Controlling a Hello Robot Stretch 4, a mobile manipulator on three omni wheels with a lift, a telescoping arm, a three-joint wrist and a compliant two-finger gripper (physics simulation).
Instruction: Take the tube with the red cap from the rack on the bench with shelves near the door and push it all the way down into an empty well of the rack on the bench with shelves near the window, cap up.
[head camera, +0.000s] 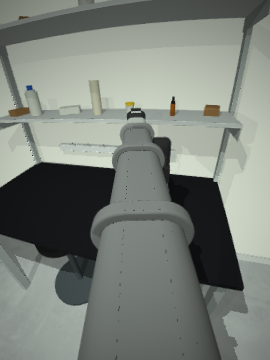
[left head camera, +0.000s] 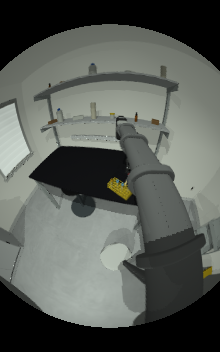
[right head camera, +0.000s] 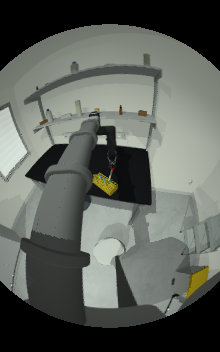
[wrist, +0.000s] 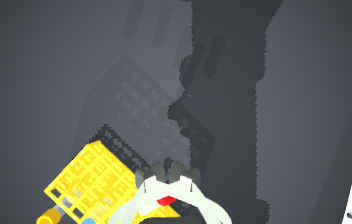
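Pixels of known places: gripper, fingertip midpoint: (right head camera: 112, 168) (wrist: 168, 174); robot's base, link origin: (left head camera: 114, 255) (right head camera: 109, 250).
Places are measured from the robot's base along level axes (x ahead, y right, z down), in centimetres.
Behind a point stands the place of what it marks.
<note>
My gripper (right head camera: 112, 162) (wrist: 168, 174) @(x 63.6, y 8.9, z -100.6 cm) is shut on the tube with the red cap, just below the fingertips. The red cap (right head camera: 112, 169) @(x 60.6, y 9.0, z -102.0 cm) (wrist: 166, 201) @(x 61.4, y 8.7, z -103.1 cm) points up toward the gripper. The pale tube body (right head camera: 110, 175) @(x 58.4, y 7.2, z -97.9 cm) (wrist: 148, 208) @(x 58.8, y 6.5, z -98.3 cm) slants slightly, its lower part over or in the right end of the yellow rack (left head camera: 119, 191) @(x 50.7, y 0.9, z -94.1 cm) (right head camera: 104, 187) @(x 49.9, y 2.4, z -94.3 cm) (wrist: 90, 181) @(x 60.3, y -2.8, z -91.6 cm); whether its tip is inside a well is not clear. The rack stands near the front edge of the black bench (head camera: 65, 195) @(x 95.1, y -46.8, z -88.6 cm) (left head camera: 80, 165) @(x 89.8, y -37.9, z -88.6 cm) (right head camera: 135, 172) @(x 68.8, y 30.8, z -88.6 cm) and holds tubes with blue and green caps. The gripper is hidden behind the arm in the head view.
Shelves (head camera: 185, 118) @(x 93.1, y 24.0, z -134.3 cm) (left head camera: 75, 122) @(x 103.5, y -39.0, z -133.3 cm) with bottles and boxes run behind the bench. The arm (head camera: 140, 185) @(x 24.3, y 0.0, z -142.8 cm) (left head camera: 155, 190) @(x 16.0, y -1.5, z -143.1 cm) (right head camera: 65, 185) @(x 16.8, y 1.4, z -143.1 cm) reaches across it. A stool (head camera: 75, 285) @(x 80.1, y -57.5, z -0.2 cm) (left head camera: 83, 207) @(x 82.3, y -52.3, z -0.2 cm) stands under the bench front. A round white object (left head camera: 115, 256) @(x 0.1, y -0.3, z -18.7 cm) (right head camera: 108, 251) @(x -0.1, y 0.2, z -18.7 cm) is on the floor side. A window (left head camera: 14, 140) @(x 134.4, y -183.8, z -125.2 cm) is at the left.
</note>
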